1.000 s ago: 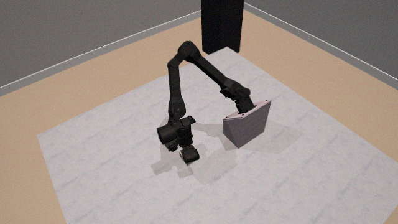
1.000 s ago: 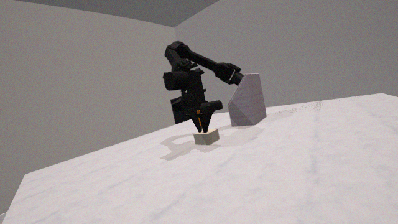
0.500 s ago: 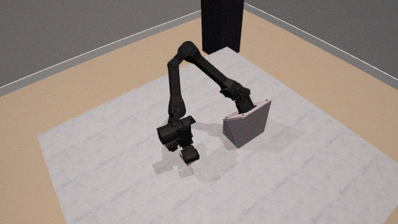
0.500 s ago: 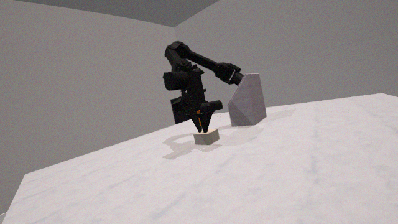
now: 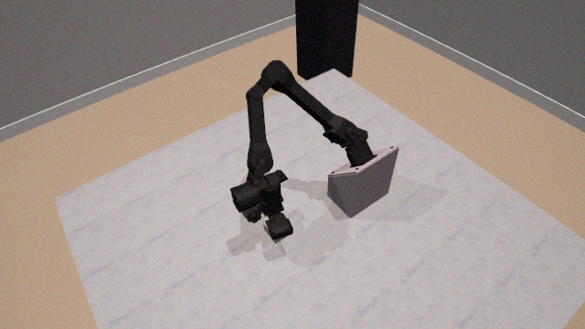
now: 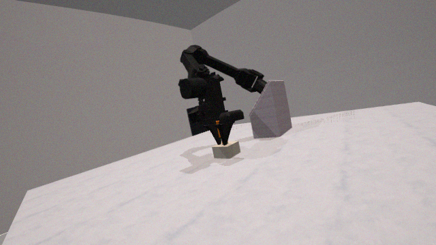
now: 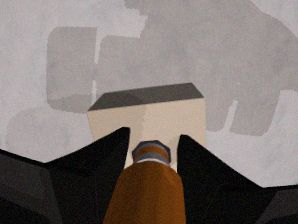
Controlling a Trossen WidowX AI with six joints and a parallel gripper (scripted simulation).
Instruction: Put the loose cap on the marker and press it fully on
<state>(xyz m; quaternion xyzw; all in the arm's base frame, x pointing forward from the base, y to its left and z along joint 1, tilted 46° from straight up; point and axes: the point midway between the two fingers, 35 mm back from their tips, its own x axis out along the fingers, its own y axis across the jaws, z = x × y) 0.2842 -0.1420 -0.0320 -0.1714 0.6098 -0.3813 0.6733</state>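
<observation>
Right now the orange cap is 50 mm above my gripper tip and 10 mm behind it. The rest, counted from my gripper tip: beige holder block: 20 mm below, 10 mm behind.
</observation>
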